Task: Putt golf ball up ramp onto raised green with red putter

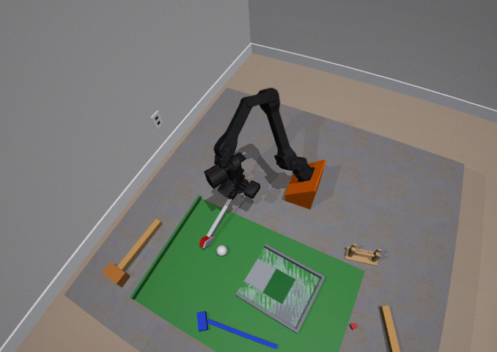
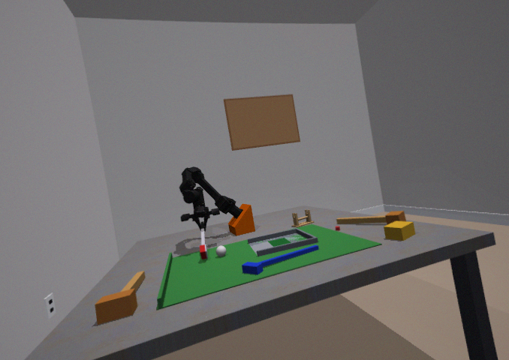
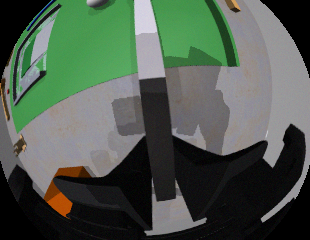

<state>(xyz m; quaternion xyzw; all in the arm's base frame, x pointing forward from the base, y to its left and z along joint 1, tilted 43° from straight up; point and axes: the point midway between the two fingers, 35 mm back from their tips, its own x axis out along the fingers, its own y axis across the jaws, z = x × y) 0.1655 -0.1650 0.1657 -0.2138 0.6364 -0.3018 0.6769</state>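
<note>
Right now my gripper tip is 120 mm short of the red putter, 10 mm to the left of it and 10 mm above it. The rest, counted from my gripper tip: blue putter 470 mm ahead, 200 mm to the left, 60 mm below; white golf ball 230 mm ahead, 50 mm below, 40 mm to the left; green mat 310 mm ahead, 180 mm to the left, 80 mm below.
</note>
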